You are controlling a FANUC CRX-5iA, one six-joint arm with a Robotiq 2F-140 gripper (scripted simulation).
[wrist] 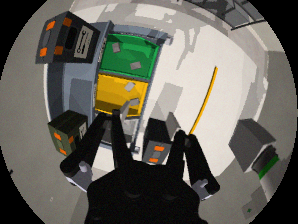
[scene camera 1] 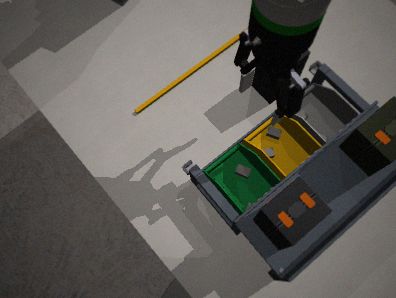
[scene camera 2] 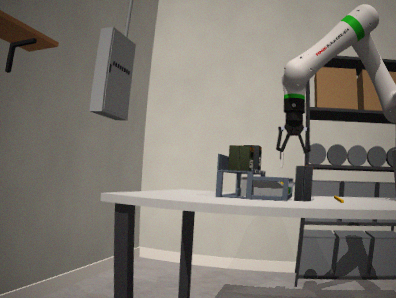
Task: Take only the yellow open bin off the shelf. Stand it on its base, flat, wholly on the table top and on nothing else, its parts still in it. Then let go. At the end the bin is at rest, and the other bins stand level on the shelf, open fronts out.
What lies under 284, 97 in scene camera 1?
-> The gripper.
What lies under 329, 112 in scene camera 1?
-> A grey bin.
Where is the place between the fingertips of the gripper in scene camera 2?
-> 292, 168
